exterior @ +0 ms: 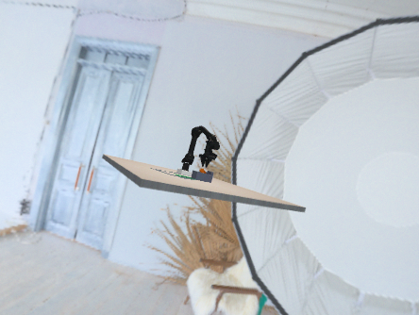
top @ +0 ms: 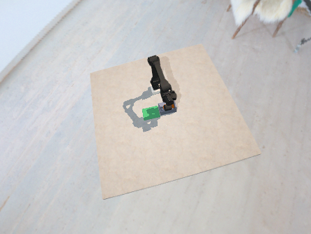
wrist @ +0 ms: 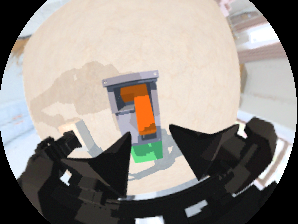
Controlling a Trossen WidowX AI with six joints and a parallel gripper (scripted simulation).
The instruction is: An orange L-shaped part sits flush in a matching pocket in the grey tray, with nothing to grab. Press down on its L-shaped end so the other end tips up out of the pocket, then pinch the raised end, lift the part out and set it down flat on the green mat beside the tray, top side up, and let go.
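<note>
Right now the orange L-shaped part is 7 cm below my gripper tip, 4 cm to the left of it and 1 cm behind it. Round my gripper tip: green mat: 14 cm to the right, 13 cm below, 4 cm behind.
</note>
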